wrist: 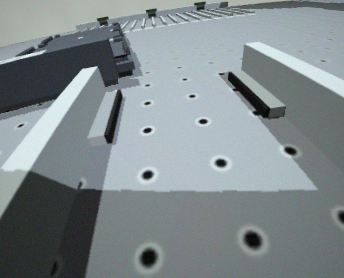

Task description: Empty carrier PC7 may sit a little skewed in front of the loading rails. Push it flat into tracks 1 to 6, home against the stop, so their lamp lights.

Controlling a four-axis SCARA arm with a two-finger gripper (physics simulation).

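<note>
Carrier PC7 [60, 65] is the dark flat case at the upper left of the wrist view. Its near side runs out of the left edge, and the left finger covers part of it. Its label does not show. The pale loading rails [164, 20] are at the top, beyond and to the right of the carrier. Whether its far end touches them cannot be told. My gripper [173, 71] is shut, with a gap left between its pads and nothing held. It is low over the perforated plate, on the near right side of the carrier.
Several dark green blocks [151, 12] stand along the back edge behind the rails. The grey plate [170, 145] has rows of round holes and carries a broad shadow in the foreground. A pale wall shows behind the plate.
</note>
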